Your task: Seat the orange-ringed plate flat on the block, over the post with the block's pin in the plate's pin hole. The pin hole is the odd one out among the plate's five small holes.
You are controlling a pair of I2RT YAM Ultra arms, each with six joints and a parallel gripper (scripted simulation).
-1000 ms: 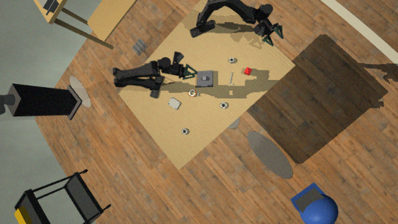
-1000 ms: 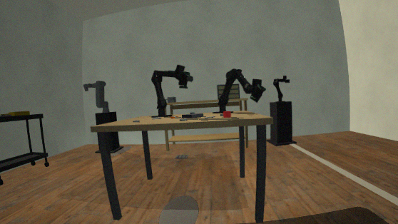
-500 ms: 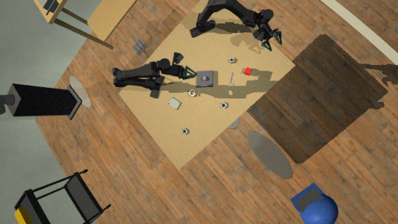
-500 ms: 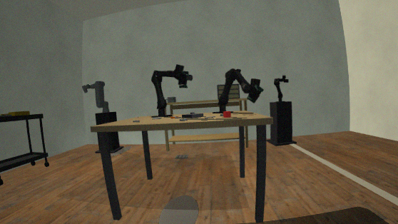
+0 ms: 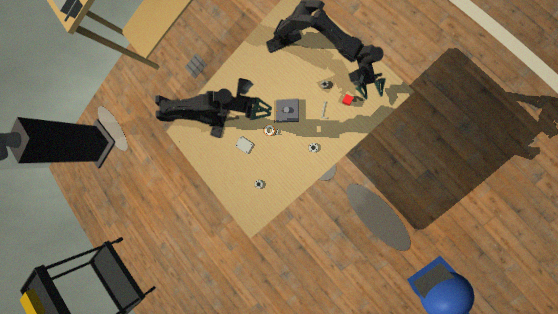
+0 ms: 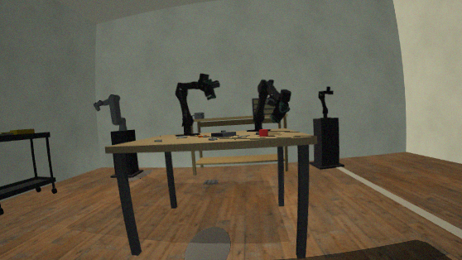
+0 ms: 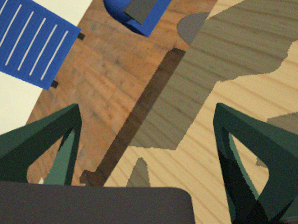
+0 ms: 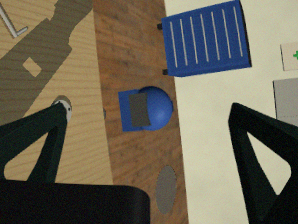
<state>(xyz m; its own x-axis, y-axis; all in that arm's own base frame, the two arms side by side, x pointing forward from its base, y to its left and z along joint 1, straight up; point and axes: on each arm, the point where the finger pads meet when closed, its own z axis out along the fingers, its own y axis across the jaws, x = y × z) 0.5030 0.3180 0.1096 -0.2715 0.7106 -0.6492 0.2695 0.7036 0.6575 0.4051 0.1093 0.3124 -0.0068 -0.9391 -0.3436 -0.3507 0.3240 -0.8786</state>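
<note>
Now: left hand 33 cm to the left of the grey block, 32 cm past it and 9 cm above it. Also, from my left hand: flat piece: 63 cm to the right, 37 cm behind, 11 cm below; then red cube: 9 cm below, 9 cm behind, 7 cm to the right.
</note>
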